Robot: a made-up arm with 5 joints.
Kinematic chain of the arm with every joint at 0, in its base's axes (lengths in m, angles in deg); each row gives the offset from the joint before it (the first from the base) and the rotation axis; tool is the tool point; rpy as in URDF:
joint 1: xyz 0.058 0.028 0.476 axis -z
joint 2: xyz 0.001 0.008 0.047 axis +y
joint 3: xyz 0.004 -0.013 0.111 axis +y
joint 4: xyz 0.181 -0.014 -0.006 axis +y
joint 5: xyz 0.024 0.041 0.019 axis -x
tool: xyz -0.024 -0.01 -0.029 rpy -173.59 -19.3 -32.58
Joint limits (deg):
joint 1: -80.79..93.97
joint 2: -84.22..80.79
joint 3: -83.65..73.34
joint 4: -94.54..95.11
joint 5: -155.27..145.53
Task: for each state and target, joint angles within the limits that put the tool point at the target. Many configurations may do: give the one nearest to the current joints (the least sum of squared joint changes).
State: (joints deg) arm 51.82 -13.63 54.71 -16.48 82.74
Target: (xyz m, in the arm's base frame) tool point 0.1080 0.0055 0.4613
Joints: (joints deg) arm 15.12 10.85 73.34 -28.06 71.41
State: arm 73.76 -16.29 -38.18 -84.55 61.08
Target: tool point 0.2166 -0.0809 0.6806
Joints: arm 32.32 12.16 -30.81 -84.85 53.36
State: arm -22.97 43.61 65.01 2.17 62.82
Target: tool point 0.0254 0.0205 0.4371
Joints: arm 1.46 70.12 71.69 9.94 62.36
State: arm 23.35 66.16 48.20 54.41 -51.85
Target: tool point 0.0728 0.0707 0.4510
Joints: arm 48.29 55.20 73.13 56.26 -53.72
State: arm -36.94 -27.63 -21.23 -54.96 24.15
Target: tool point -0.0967 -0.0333 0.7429
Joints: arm -22.03 -66.09 -47.93 -55.40 23.68
